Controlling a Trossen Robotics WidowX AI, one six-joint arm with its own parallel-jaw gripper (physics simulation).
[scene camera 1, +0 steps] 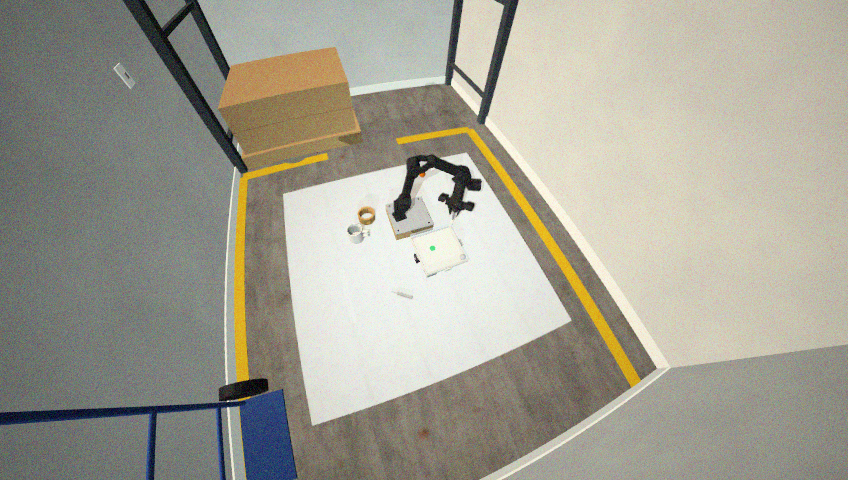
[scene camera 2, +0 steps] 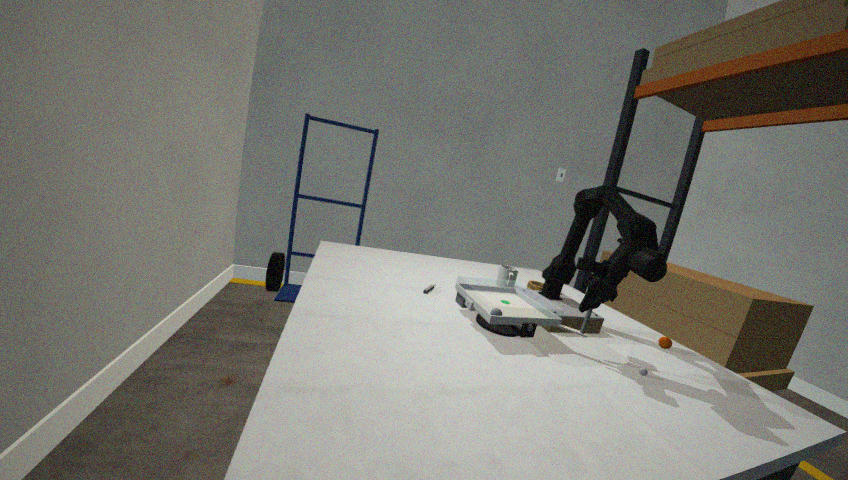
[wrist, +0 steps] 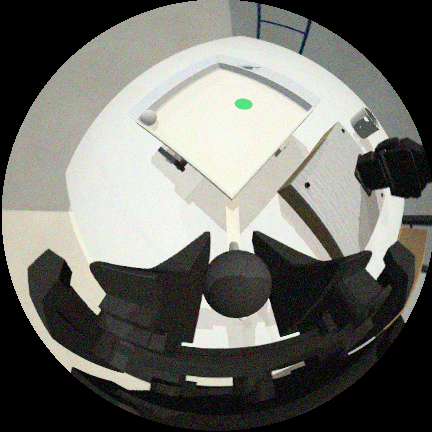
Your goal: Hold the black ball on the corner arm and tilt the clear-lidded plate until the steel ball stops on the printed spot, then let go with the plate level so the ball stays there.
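Observation:
The plate (scene camera 1: pixel 443 261) (scene camera 2: pixel 523 309) (wrist: pixel 210 140) has a raised rim and a cream floor with a printed green spot (scene camera 1: pixel 432 248) (scene camera 2: pixel 505 302) (wrist: pixel 243 104). The steel ball (scene camera 1: pixel 462 256) (scene camera 2: pixel 496 312) (wrist: pixel 148 117) is at the plate's left corner in the wrist view, away from the spot. The corner arm (wrist: pixel 233 220) runs from the plate's near corner to the black ball (wrist: pixel 239 284). My gripper (scene camera 1: pixel 453 210) (scene camera 2: pixel 588 306) (wrist: pixel 231 235) is shut on the black ball, one finger on each side. The exact tilt is hard to tell, and the clear lid is hard to make out.
The robot's mounting block (scene camera 1: pixel 410 223) (wrist: pixel 325 190) stands close beside the plate. A mug (scene camera 1: pixel 355 233) (scene camera 2: pixel 507 275) (wrist: pixel 365 122) and a tape roll (scene camera 1: pixel 359 215) stand beyond the block. A pen-like tool (scene camera 1: pixel 403 293) (scene camera 2: pixel 429 289), an orange ball (scene camera 2: pixel 665 342) and a small grey ball (scene camera 2: pixel 643 372) lie on the table.

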